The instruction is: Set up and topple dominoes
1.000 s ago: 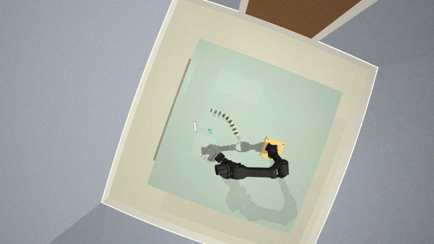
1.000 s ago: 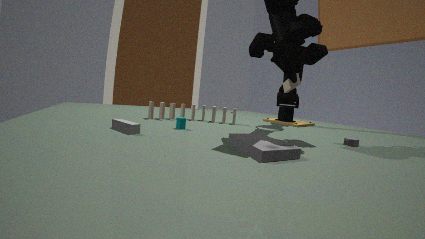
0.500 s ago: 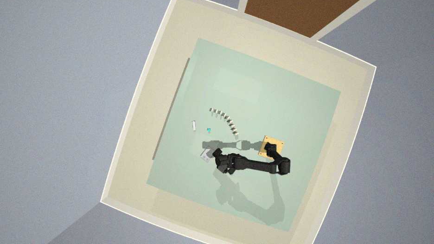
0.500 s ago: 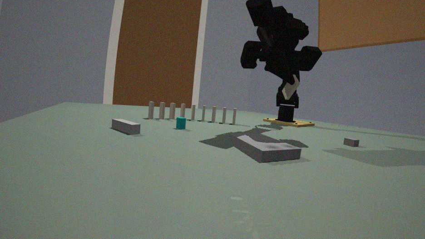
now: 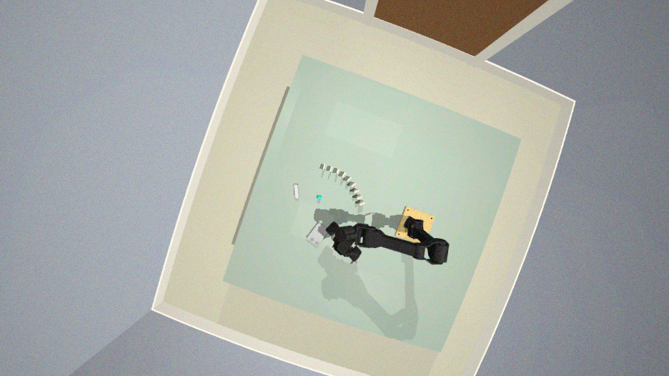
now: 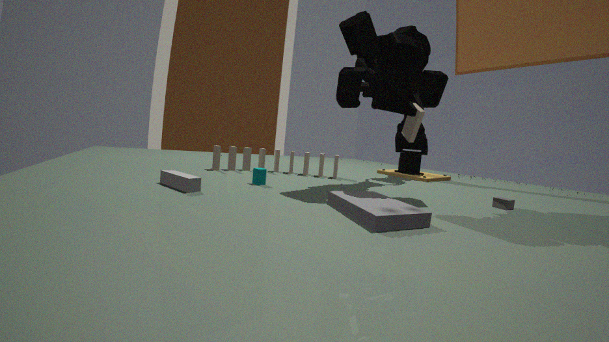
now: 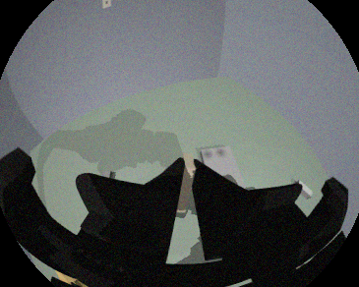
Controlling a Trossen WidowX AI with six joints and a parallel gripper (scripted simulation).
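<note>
My gripper tip is now 120 mm above the flat grey slab, 80 mm short of it and 20 mm to the right of it. Round my gripper tip: grey bar 290 mm ahead, 130 mm to the right, 120 mm below; then small grey block 160 mm behind, 120 mm below, 60 mm to the left; then teal cube 170 mm ahead, 160 mm to the right, 120 mm below.
</note>
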